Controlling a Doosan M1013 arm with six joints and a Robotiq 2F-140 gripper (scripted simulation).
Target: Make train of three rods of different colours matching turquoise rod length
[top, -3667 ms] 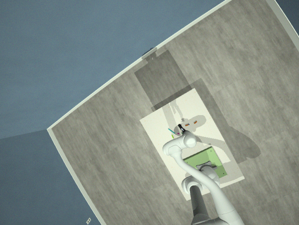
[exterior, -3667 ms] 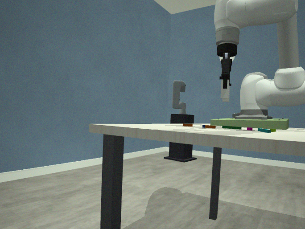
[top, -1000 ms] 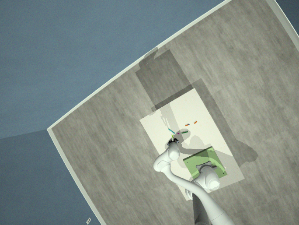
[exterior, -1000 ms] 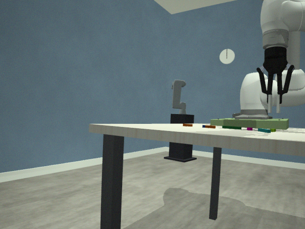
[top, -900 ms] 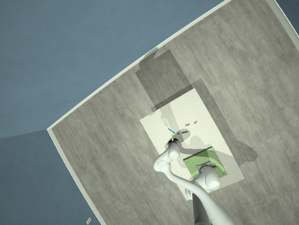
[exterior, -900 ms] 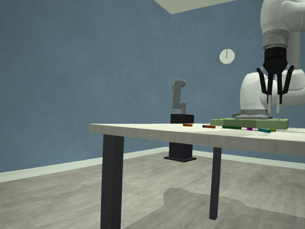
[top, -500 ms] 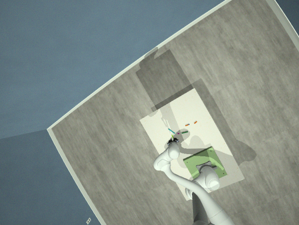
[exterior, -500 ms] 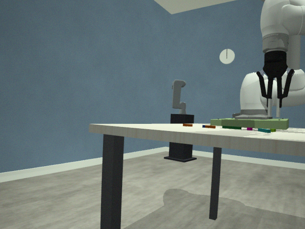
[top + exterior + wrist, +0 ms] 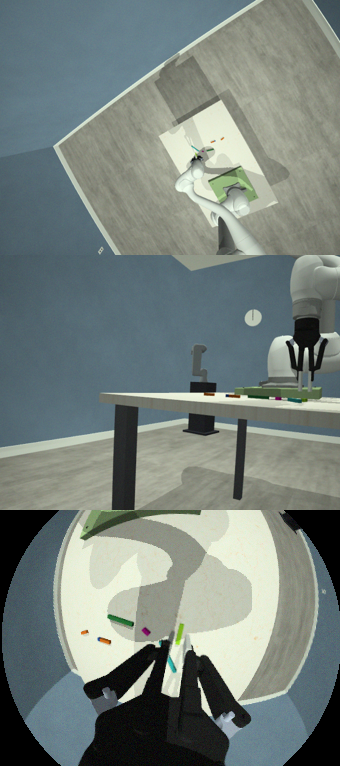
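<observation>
My hand is 6 cm above the lime rod. Also, from my hand: green rod: 1 cm behind, 16 cm to the right, 6 cm below; magenta rod: 1 cm ahead, 8 cm to the right, 6 cm below; turquoise rod: 7 cm ahead, 2 cm to the right, 6 cm below.
</observation>
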